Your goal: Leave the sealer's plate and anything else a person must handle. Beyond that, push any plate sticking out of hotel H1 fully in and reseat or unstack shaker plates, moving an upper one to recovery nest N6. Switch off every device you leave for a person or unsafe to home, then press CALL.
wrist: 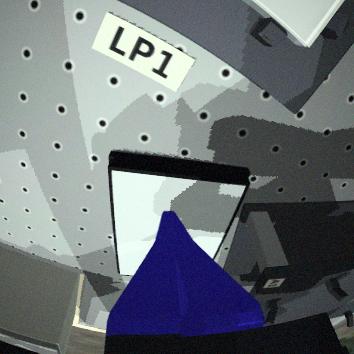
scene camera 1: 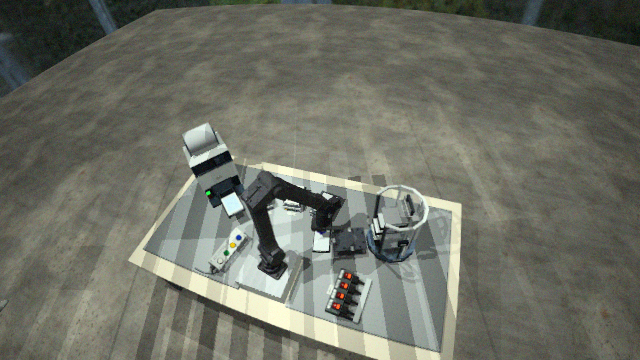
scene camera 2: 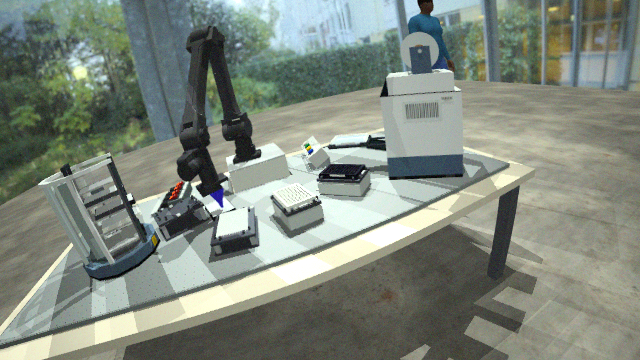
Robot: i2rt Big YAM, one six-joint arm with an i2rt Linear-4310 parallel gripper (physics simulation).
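Frame: origin at the arm's base, x ahead, y left, z up, level; metres.
Where they show: gripper, fingertip midpoint: [wrist: 167,217] [scene camera 1: 321,233] [scene camera 2: 222,207]; arm's base, link origin: [scene camera 1: 272,267] [scene camera 2: 247,157].
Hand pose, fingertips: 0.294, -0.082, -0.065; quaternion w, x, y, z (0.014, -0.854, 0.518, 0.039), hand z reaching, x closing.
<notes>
Things, the pixels of their centre, and the offset from my fingertips, as dx, dy, dz. "*": a spot on its surface instead.
- white panel, body centre: [wrist: 168,233] [scene camera 2: 219,208] [scene camera 1: 321,240] -0.029, -0.019, -0.014
- black plate, body centre: [scene camera 2: 342,171] +0.025, +0.409, +0.040
- sealer, body centre: [scene camera 2: 420,102] [scene camera 1: 210,161] -0.005, +0.714, +0.206
- switch strip, surface spot: [scene camera 1: 345,286] * -0.199, -0.245, +0.028
- button box, body centre: [scene camera 2: 314,151] [scene camera 1: 227,249] -0.324, +0.364, +0.020
- dark open nest, body centre: [wrist: 322,278] [scene camera 2: 179,215] [scene camera 1: 348,241] +0.020, -0.150, +0.016
- LP1 label, surface spot: [wrist: 144,52] * +0.067, +0.058, -0.020
My gripper [scene camera 1: 321,231] [scene camera 2: 222,205] [wrist: 167,217] is shut and empty, its blue tips over the white panel [scene camera 1: 321,243] [wrist: 135,200] with a black edge. Hotel H1 [scene camera 1: 426,214] [scene camera 2: 122,262] stands to the right in scene camera 1; I cannot tell how far its plates are in. A white plate [scene camera 2: 295,196] and a black plate [scene camera 2: 344,171] rest on separate light bases. The sealer [scene camera 1: 215,172] [scene camera 2: 424,130] shows a green light, with a white plate [scene camera 1: 232,204] at its front. The switch strip [scene camera 1: 345,286] has several red lights. The button box [scene camera 1: 230,251] [scene camera 2: 316,152] has coloured buttons; its labels are unreadable.
A dark open nest [scene camera 1: 349,242] [scene camera 2: 181,218] [wrist: 300,220] sits between the panel and the hotel. A dark nest beside the LP1 label [wrist: 144,52] carries a white plate [scene camera 2: 233,222] [wrist: 305,17]. A person [scene camera 2: 431,30] stands beyond the table, behind the sealer in scene camera 2.
</notes>
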